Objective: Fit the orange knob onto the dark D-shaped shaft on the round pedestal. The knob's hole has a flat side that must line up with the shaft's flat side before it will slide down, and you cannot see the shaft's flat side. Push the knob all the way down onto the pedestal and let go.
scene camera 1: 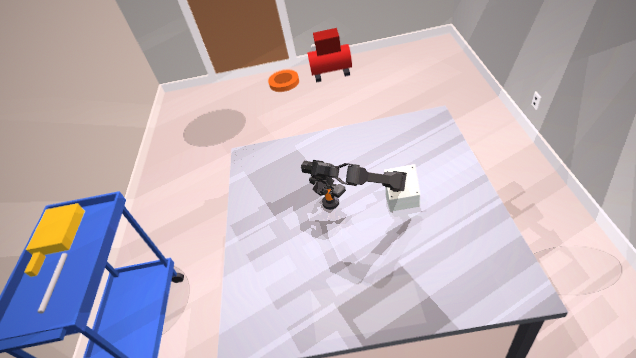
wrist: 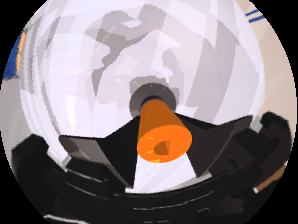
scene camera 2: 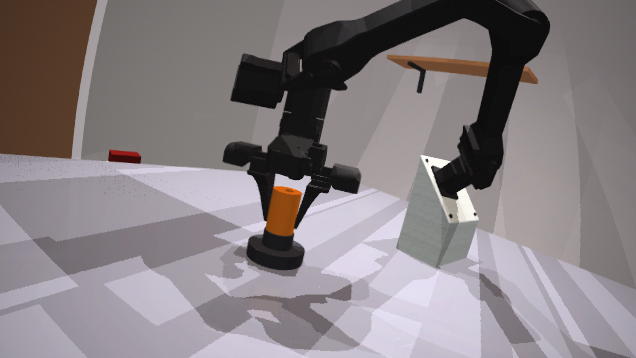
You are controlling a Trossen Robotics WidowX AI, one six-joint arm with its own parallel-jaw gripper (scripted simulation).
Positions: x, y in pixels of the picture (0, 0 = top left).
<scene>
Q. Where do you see a dark round pedestal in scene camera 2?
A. At 268, 250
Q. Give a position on a dark round pedestal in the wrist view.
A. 147, 92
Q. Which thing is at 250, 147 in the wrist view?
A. My gripper.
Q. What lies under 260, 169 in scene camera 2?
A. My gripper.
</scene>
